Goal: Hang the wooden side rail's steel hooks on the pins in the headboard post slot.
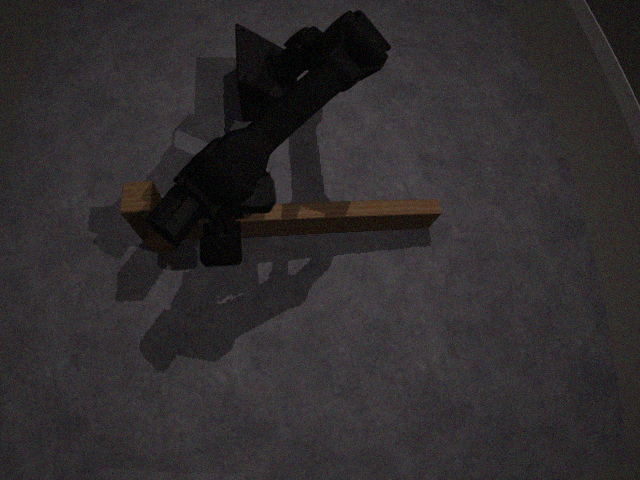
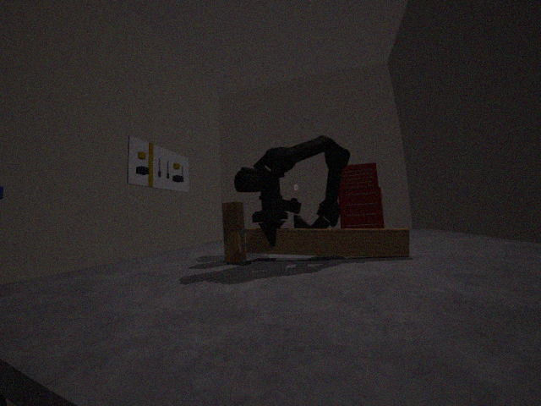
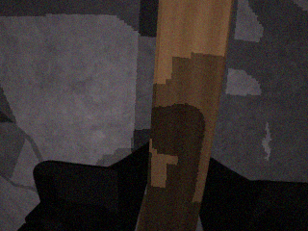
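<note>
The headboard post lies 120 mm to the right of my gripper tip and 40 mm above it.
</note>
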